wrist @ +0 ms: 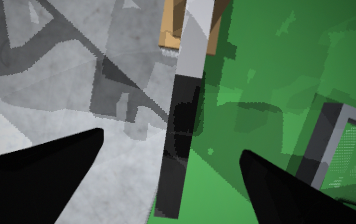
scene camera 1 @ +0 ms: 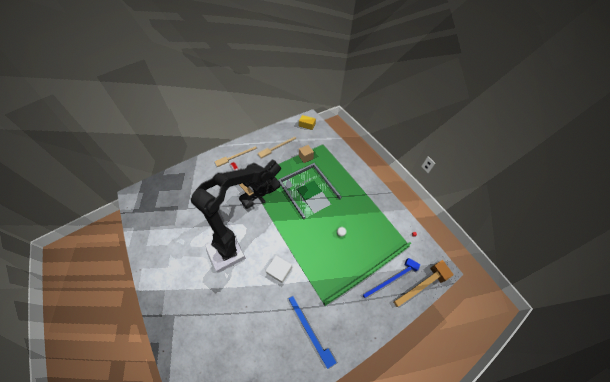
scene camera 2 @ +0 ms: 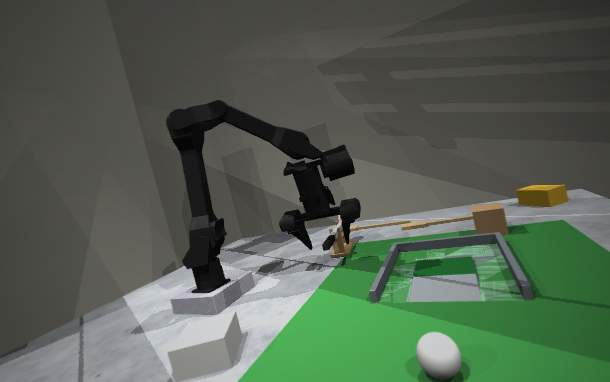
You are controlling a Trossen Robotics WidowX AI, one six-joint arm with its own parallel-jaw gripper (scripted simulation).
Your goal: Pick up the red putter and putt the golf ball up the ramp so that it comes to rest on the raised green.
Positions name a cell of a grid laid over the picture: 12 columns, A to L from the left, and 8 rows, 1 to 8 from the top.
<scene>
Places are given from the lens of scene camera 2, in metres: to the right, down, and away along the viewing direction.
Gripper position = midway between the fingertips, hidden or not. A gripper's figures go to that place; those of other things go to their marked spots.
gripper (scene camera 2: G6): 0.06, 0.13, 0.70
yellow block (scene camera 2: K5): 0.63, 0.01, 0.79
brown cube (scene camera 2: J5): 0.41, 0.06, 0.64
green mat (scene camera 2: G7): 0.05, 0.20, 0.44
The marked spots on the yellow block and the green mat are 0.70 m apart.
</scene>
